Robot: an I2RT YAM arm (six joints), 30 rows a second.
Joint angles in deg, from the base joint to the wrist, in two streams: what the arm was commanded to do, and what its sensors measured. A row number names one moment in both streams.
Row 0, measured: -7.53 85.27 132.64 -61.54 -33.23 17.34
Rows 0 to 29, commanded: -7.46 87.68 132.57 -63.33 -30.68 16.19; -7.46 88.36 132.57 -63.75 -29.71 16.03; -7.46 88.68 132.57 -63.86 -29.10 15.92; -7.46 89.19 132.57 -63.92 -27.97 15.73; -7.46 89.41 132.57 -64.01 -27.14 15.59; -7.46 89.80 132.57 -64.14 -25.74 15.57; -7.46 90.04 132.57 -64.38 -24.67 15.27; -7.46 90.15 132.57 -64.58 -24.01 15.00; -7.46 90.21 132.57 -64.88 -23.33 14.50; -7.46 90.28 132.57 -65.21 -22.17 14.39; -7.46 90.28 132.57 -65.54 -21.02 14.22; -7.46 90.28 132.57 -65.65 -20.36 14.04; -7.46 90.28 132.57 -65.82 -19.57 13.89; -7.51 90.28 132.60 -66.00 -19.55 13.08; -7.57 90.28 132.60 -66.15 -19.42 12.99; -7.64 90.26 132.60 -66.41 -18.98 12.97; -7.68 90.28 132.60 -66.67 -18.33 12.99; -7.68 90.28 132.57 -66.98 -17.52 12.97; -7.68 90.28 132.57 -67.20 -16.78 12.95; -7.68 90.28 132.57 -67.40 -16.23 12.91; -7.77 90.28 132.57 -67.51 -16.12 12.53; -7.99 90.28 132.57 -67.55 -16.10 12.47; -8.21 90.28 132.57 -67.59 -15.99 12.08; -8.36 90.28 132.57 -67.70 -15.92 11.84; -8.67 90.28 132.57 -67.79 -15.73 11.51; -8.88 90.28 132.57 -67.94 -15.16 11.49; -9.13 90.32 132.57 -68.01 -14.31 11.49; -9.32 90.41 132.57 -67.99 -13.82 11.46; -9.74 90.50 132.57 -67.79 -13.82 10.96; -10.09 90.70 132.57 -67.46 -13.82 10.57
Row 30, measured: -8.95 90.37 132.35 -67.92 -15.57 12.47
